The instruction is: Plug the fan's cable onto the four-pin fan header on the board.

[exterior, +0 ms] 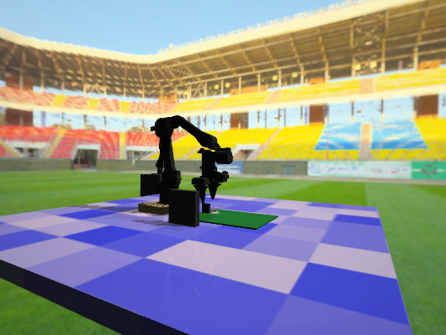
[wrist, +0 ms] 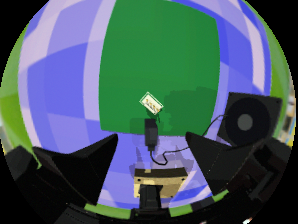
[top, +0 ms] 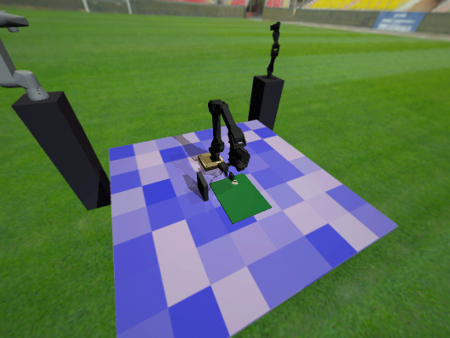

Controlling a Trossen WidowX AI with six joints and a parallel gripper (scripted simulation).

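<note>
Now: gripper tip 1 cm past the black plug and 3 cm above it. Also, from my gripper tip: black fan (4 cm ahead, 20 cm to the right); green board (13 cm ahead, 1 cm to the right, 7 cm below); pale header (3 cm ahead, 6 cm below).
</note>
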